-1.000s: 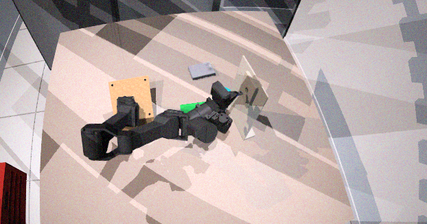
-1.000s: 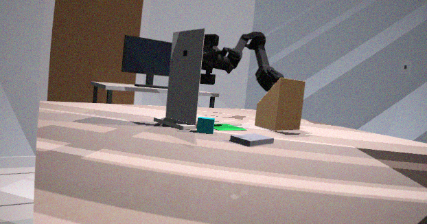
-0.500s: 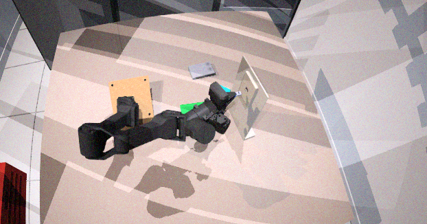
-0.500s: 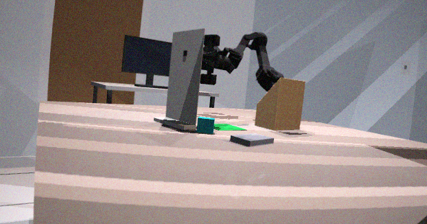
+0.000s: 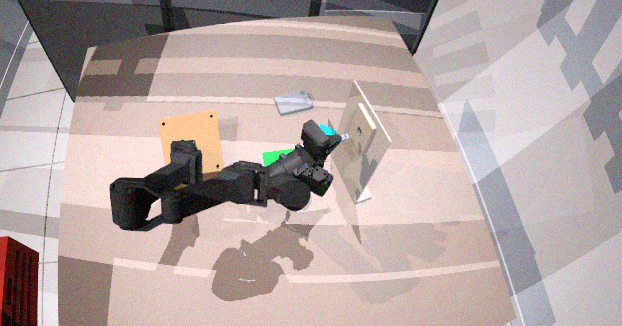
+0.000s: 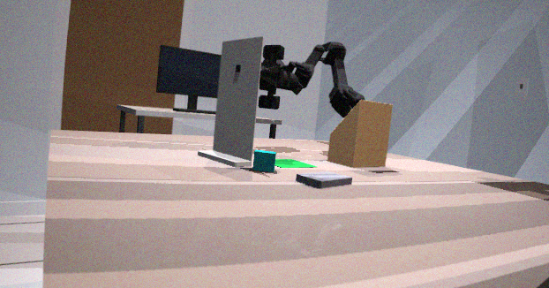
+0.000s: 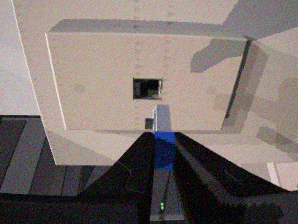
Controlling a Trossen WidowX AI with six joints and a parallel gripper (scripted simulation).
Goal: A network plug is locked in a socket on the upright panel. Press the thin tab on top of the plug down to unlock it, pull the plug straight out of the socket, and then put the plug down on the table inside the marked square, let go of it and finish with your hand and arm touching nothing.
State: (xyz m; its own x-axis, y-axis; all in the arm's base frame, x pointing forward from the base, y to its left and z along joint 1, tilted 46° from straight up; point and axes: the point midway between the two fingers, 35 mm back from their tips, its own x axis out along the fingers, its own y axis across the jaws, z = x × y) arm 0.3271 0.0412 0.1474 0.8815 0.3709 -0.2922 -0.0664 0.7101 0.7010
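My gripper tip is 240 mm above the green marked square, 90 mm past it and 60 mm to the right of it. From my gripper tip the other things lie so: blue network plug: right at my gripper tip; then teal cube: 220 mm below, 150 mm to the left, 30 mm ahead; then upright panel: 90 mm below, 70 mm ahead, 20 mm to the left.
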